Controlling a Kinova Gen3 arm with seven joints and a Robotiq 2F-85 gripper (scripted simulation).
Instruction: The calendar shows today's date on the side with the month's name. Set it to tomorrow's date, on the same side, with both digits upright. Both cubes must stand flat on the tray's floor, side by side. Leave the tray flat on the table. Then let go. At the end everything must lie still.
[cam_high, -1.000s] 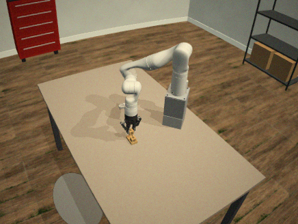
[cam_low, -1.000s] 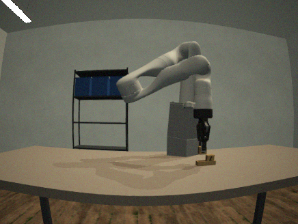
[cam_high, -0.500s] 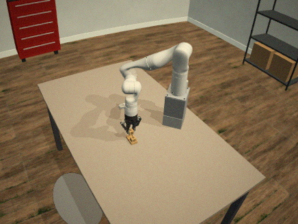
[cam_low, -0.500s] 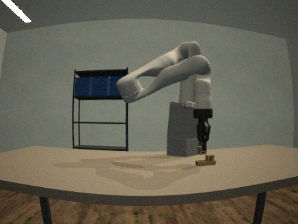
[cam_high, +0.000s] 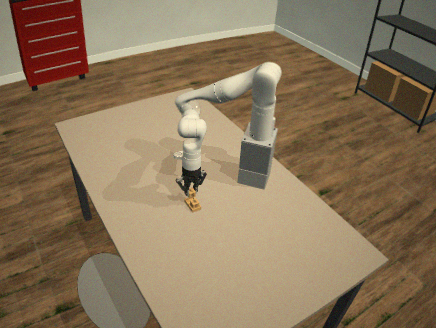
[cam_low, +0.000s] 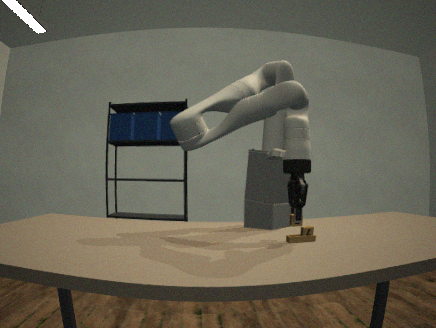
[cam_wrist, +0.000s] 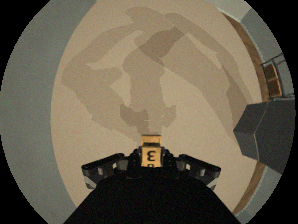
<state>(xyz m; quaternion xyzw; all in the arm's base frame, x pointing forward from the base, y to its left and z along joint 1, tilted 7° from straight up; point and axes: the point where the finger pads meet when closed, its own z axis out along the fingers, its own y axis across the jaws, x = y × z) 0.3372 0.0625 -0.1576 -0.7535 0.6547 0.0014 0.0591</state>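
The wooden calendar tray is 60 mm below my hand and 20 mm to the left of it.
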